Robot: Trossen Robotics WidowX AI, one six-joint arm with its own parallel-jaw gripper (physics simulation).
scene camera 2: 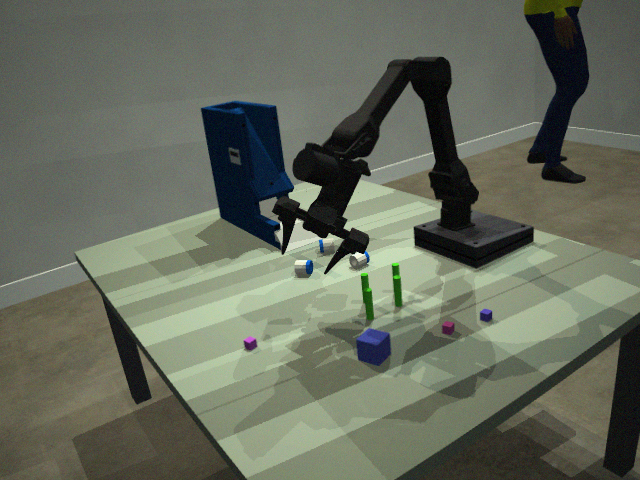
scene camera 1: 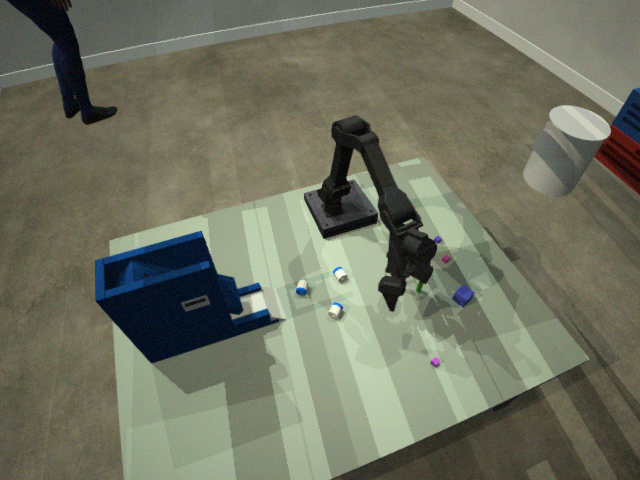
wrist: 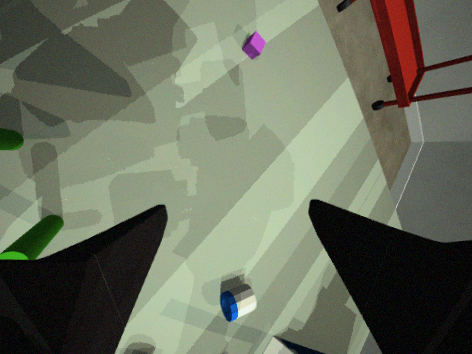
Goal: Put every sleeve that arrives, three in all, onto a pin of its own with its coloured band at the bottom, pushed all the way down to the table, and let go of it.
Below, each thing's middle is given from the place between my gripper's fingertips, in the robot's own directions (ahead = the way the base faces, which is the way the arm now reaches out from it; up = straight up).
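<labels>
Relative to the blue cube (scene camera 2: pixel 373 346), my hand is 7 cm above it and 23 cm to the right of it.
</labels>
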